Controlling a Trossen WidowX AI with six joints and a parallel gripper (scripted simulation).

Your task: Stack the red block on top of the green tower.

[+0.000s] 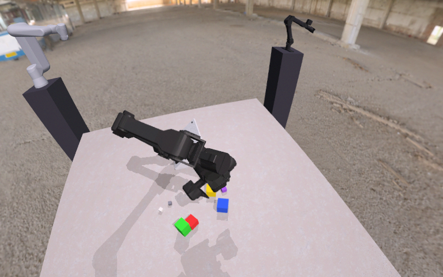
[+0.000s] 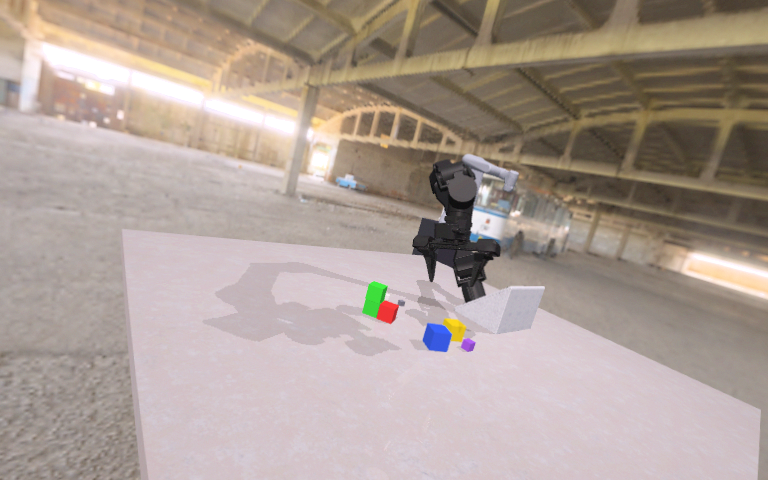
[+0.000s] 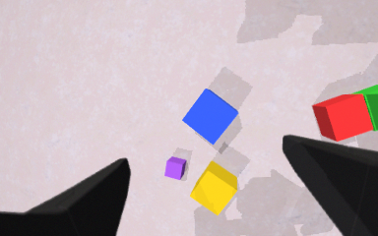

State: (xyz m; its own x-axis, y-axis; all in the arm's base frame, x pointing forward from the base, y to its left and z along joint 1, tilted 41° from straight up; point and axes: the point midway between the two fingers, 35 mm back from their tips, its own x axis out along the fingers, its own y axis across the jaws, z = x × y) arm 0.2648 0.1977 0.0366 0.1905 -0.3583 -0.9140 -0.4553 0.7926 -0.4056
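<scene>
My gripper tip is now 50 mm short of the red block, 120 mm to the left of it and 120 mm above it. From my gripper tip the other things lie so: yellow cube 70 mm behind, 20 mm to the right, 120 mm below; then small purple cube 70 mm behind, 40 mm to the left, 130 mm below; then blue cube 10 mm ahead, 10 mm to the left, 120 mm below.
</scene>
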